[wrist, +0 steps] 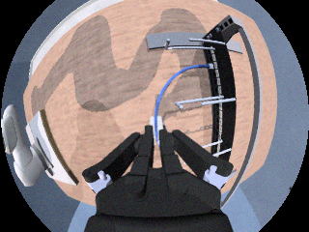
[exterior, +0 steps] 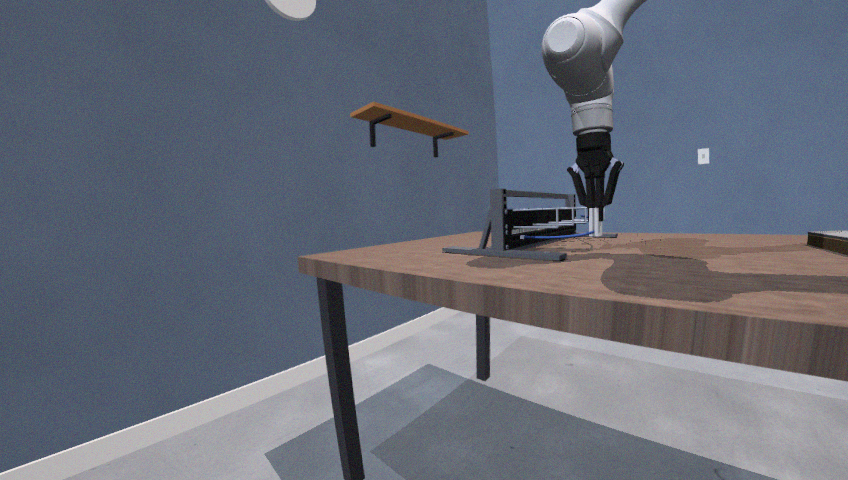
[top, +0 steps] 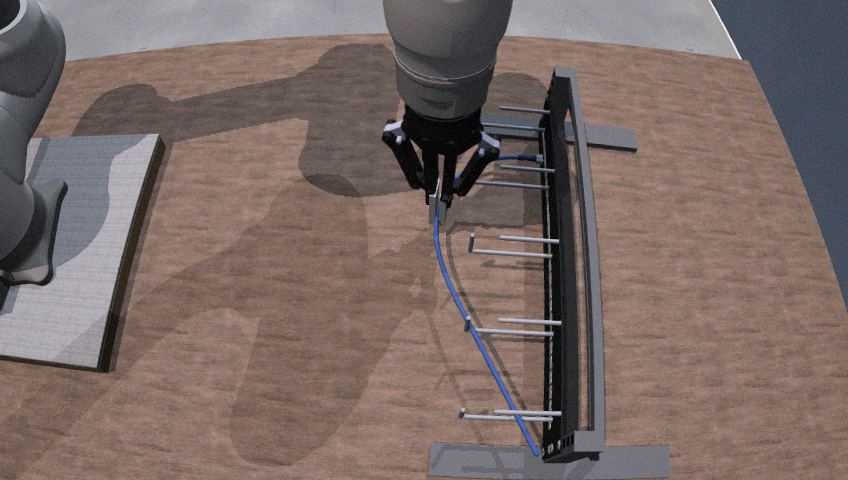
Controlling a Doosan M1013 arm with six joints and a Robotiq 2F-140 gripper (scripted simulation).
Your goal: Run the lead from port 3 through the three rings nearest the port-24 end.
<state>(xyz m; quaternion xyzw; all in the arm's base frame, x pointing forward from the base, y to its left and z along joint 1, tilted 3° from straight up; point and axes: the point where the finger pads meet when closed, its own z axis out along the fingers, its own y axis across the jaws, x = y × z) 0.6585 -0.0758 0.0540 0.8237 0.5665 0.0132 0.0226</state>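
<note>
My hand is 140 mm short of the rack, 100 mm to the left of it and 10 mm below it.
</note>
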